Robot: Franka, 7 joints.
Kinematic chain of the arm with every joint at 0, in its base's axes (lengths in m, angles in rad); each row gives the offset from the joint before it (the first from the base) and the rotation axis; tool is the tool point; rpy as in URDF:
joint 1: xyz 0 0 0.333 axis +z
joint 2: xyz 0 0 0 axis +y
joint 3: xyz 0 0 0.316 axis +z
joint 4: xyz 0.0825 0 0 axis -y
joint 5: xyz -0.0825 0 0.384 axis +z
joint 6: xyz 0 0 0 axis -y
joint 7: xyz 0.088 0 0 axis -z
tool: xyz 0 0 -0.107 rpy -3.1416 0 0
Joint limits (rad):
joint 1: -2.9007..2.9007
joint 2: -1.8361..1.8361
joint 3: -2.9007..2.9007
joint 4: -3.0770..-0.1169
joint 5: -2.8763..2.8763
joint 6: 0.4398..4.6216
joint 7: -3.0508..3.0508
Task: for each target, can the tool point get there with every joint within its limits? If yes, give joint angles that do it. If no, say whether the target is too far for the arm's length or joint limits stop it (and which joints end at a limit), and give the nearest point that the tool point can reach.
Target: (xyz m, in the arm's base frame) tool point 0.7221 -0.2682 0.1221
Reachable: yes | joints -0.6566 1.4631 0.6945 -1.0755 0.0731 3.6250 0.6478
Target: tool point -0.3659 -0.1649 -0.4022
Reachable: no: joint limits stop it (at a limit: joint 2) | nearest point -0.3561 -0.1605 -0.3498 | short by 0.053 m
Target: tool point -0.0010 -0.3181 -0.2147
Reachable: yes | joints -0.8084 1.5301 -0.4019 -1.9266 1.2449 2.3399 0.8606
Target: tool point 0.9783 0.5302 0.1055
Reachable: no: too far | nearest point 0.7390 0.4005 0.1612 | short by 0.278 m
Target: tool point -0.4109 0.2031 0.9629
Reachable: yes | joints -0.0877 -0.3274 2.2103 -0.8597 -0.4744 3.8900 -1.4524
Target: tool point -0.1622 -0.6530 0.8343
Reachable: yes | joints 0.8401 -0.7401 -1.7350 -0.6189 -1.2157 2.0738 -2.4694
